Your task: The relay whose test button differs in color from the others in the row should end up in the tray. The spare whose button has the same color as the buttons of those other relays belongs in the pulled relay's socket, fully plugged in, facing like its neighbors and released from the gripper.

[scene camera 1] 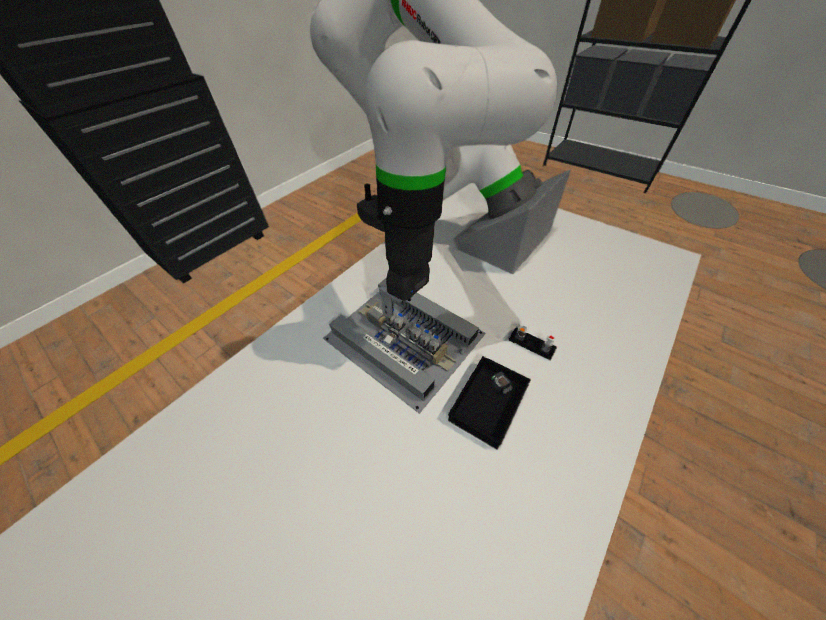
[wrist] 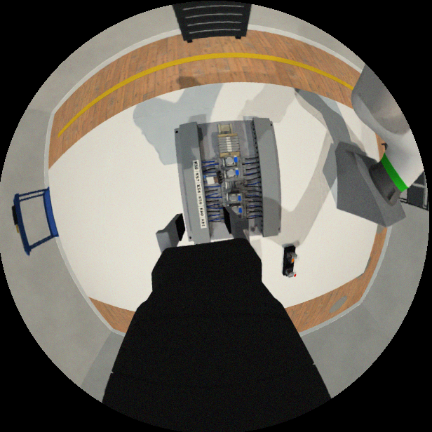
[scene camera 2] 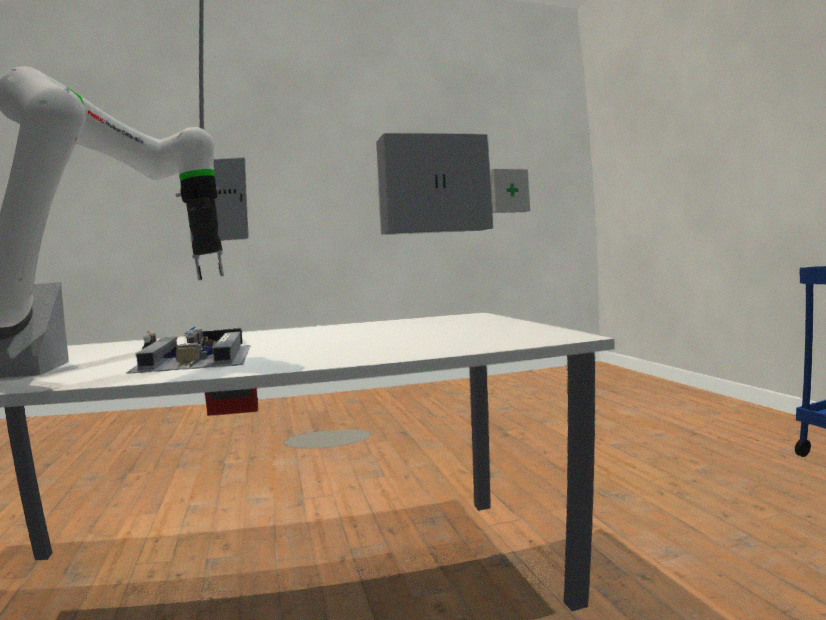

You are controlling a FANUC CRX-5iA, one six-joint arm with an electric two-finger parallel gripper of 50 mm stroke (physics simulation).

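Where they show: gripper, fingertip midpoint: [scene camera 1: 397, 306] [scene camera 2: 211, 278]; arm's base at its link origin: [scene camera 1: 512, 204].
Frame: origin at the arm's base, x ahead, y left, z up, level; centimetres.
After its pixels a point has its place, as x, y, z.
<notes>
My gripper [scene camera 2: 210, 275] {55.3, 1.3, 6.1} [wrist: 203, 218] is open and empty, high above the relay panel [scene camera 1: 427, 393] {59.8, 11.6, -11.6} [wrist: 187, 150]. In the wrist view, relays with blue buttons [wrist: 232, 161] [wrist: 234, 198] stand in the row, with a gap [wrist: 231, 185] between the upper and lower ones. A pale relay-like block [scene camera 1: 388, 339] {54.9, -3.3, -9.3} [wrist: 212, 180] lies beside that gap, on the wires near the label strip, seemingly on its side; its button colour is unclear. A relay [scene camera 1: 501, 381] {48.1, 23.1, -11.1} lies tipped in the black tray [scene camera 1: 472, 437] {61.0, 23.9, -13.3}; its button colour is unclear. The spare holder [scene camera 1: 531, 344] {33.5, 24.1, -13.2} [wrist: 288, 252] bears an orange-button spare [scene camera 1: 521, 331] {34.8, 21.0, -8.9} [wrist: 293, 258] and a red-button spare [scene camera 1: 549, 342] {34.1, 27.6, -8.8} [wrist: 291, 274].
Grey wire ducts [scene camera 1: 380, 357] {59.9, -1.5, -9.2} [wrist: 266, 175] flank the relay row. In scene camera 1, the tray stands right of the panel and the holder behind the tray, all on the white table [scene camera 1: 320, 500] {87.8, 7.6, -13.5} [scene camera 2: 413, 340] {106.1, -5.2, -13.5}. The robot base [scene camera 1: 517, 226] {12.8, 7.1, 2.5} [wrist: 367, 187] stands behind the panel.
</notes>
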